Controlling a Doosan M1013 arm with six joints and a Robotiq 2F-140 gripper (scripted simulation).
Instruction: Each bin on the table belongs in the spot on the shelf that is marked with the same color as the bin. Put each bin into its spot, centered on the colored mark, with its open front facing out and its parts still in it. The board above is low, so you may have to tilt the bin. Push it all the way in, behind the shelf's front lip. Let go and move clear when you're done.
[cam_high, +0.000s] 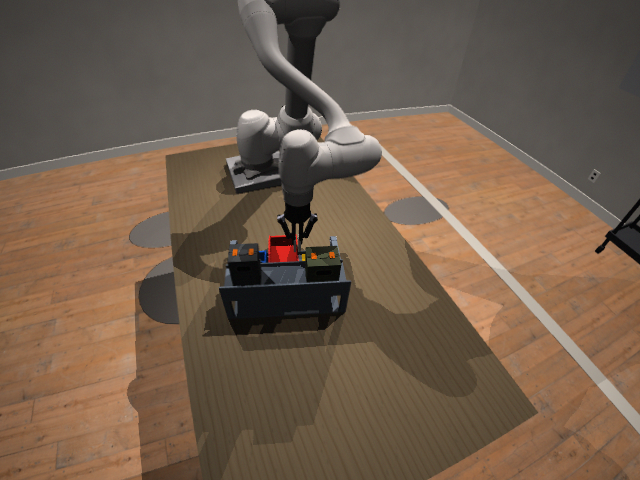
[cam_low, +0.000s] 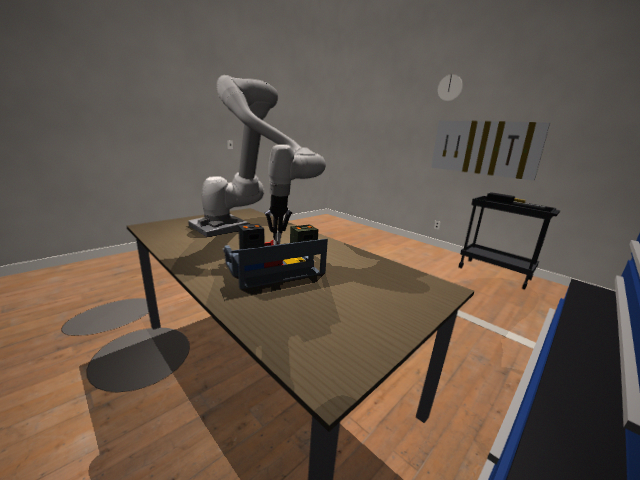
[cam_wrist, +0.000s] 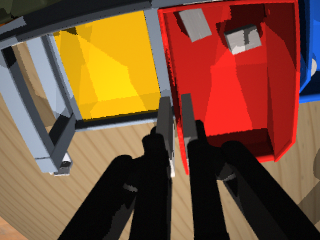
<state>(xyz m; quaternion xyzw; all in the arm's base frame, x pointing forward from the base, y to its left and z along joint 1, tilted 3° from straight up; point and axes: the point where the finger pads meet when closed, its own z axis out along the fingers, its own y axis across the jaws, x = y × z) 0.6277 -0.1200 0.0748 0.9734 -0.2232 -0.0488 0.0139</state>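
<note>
My gripper is now 30 mm past the red bin, 40 mm to the left of it and 60 mm above it. From my hand the other things lie so: green toolbox 160 mm ahead, 40 mm above; then dark box 60 mm ahead, 210 mm to the right, 50 mm above; then blue bin 30 mm behind, 160 mm to the right, 70 mm below.
</note>
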